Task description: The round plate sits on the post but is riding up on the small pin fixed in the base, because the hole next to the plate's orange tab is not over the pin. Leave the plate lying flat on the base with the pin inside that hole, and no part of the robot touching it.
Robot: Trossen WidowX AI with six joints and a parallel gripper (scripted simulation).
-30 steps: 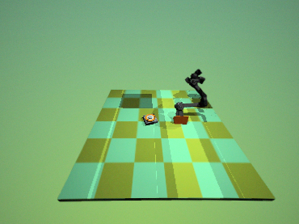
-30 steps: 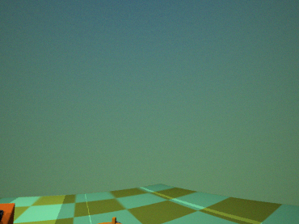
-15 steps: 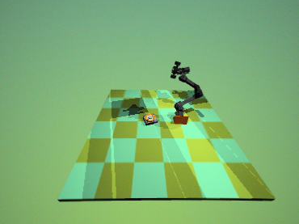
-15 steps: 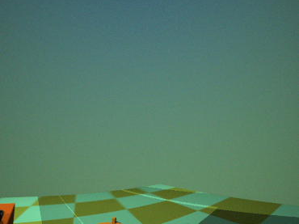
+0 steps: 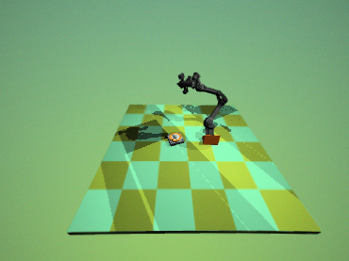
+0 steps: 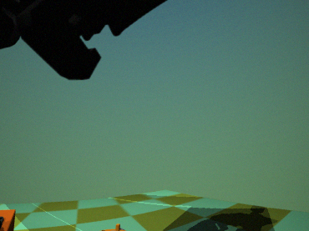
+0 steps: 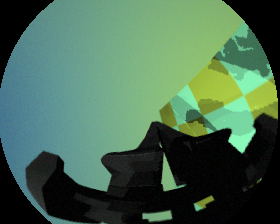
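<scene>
Now: gripper tip 400 mm to the right of the grey square base and 340 mm above it.
</scene>
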